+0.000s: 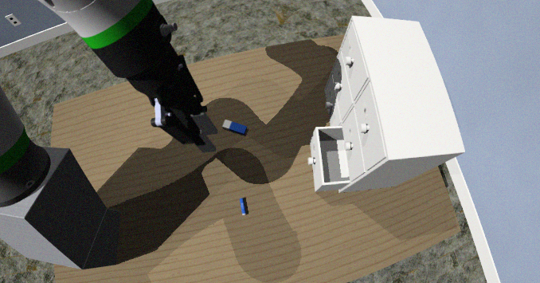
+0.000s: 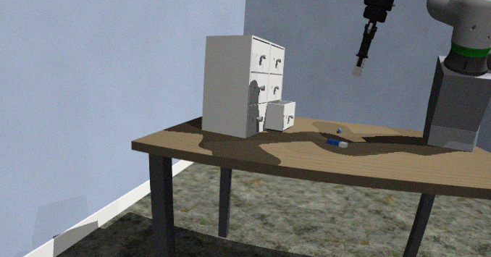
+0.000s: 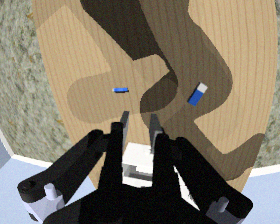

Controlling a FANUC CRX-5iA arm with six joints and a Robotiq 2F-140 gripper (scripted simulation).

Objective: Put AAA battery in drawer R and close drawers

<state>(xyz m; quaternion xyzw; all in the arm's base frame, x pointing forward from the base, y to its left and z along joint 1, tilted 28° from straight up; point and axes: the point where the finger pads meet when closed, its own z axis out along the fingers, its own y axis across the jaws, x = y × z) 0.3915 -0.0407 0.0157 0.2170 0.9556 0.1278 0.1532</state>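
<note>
The AAA battery is 20 mm ahead of my hand, 120 mm to the right of it and 260 mm below it. Also, from my hand: drawer 300 mm ahead, 100 mm to the right, 230 mm below.
</note>
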